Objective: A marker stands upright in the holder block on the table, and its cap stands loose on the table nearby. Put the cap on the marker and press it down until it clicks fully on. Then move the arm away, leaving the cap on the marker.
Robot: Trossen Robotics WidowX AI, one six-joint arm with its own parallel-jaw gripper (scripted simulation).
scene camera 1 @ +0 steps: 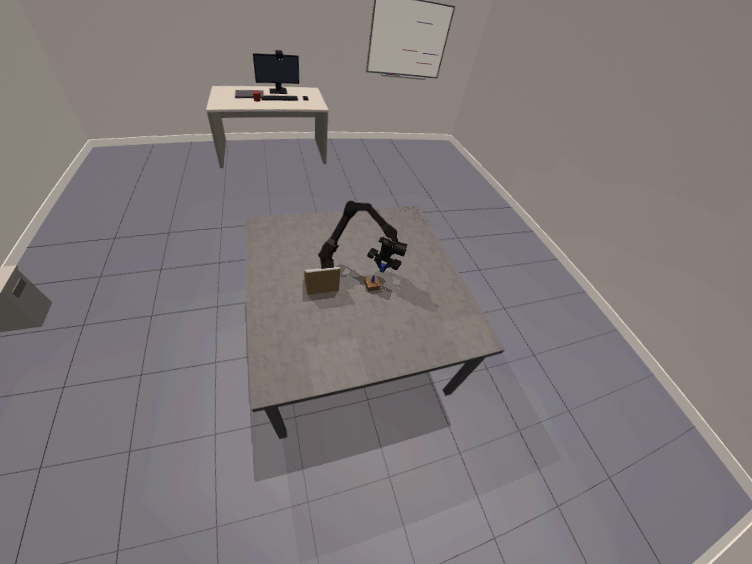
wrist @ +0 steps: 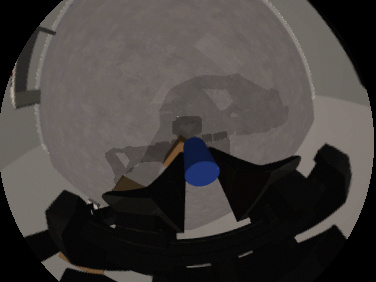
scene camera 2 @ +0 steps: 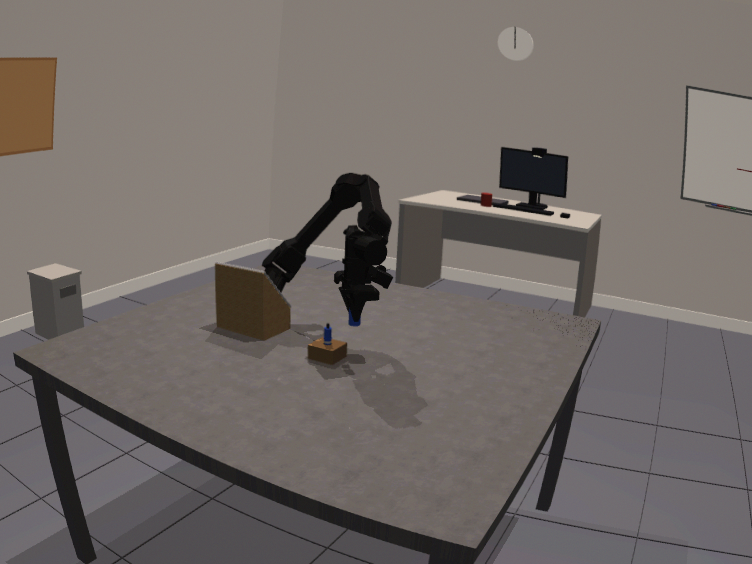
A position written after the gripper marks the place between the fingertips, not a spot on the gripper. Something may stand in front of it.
Note:
The gripper (scene camera 2: 354,319) carries a marker cap (wrist: 201,169).
The gripper shows as well in the wrist view (wrist: 196,152).

